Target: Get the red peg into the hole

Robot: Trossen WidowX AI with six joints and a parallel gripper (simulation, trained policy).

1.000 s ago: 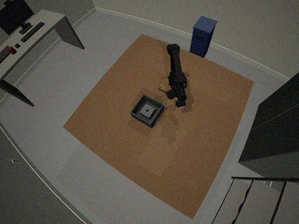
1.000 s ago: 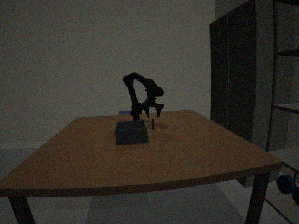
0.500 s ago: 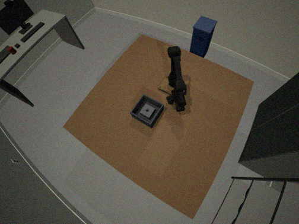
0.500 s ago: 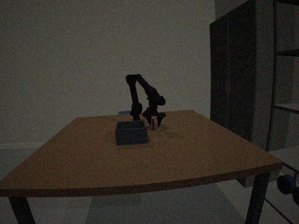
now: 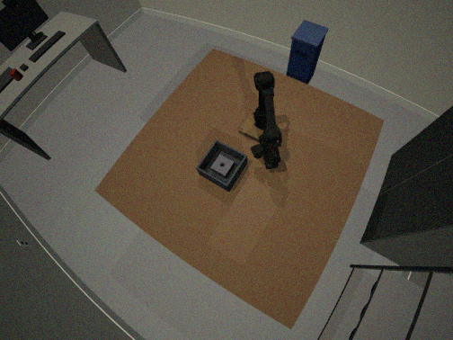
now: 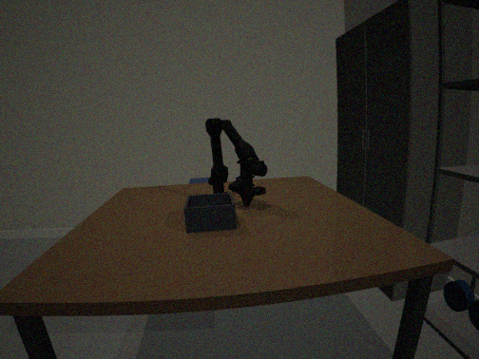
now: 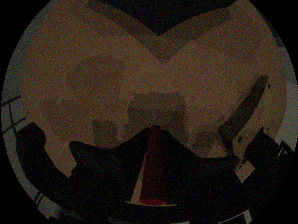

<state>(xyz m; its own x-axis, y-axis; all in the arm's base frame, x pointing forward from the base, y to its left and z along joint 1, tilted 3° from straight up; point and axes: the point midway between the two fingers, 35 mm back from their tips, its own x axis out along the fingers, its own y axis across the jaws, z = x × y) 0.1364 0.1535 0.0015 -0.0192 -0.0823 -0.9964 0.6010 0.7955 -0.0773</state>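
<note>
Right now the plate is 20 cm ahead of my gripper tip, 13 cm to the right of it and 4 cm above it. From my gripper tip the other things lie so: box (20 cm ahead, 13 cm to the right, 2 cm above); red peg (4 cm above).
</note>
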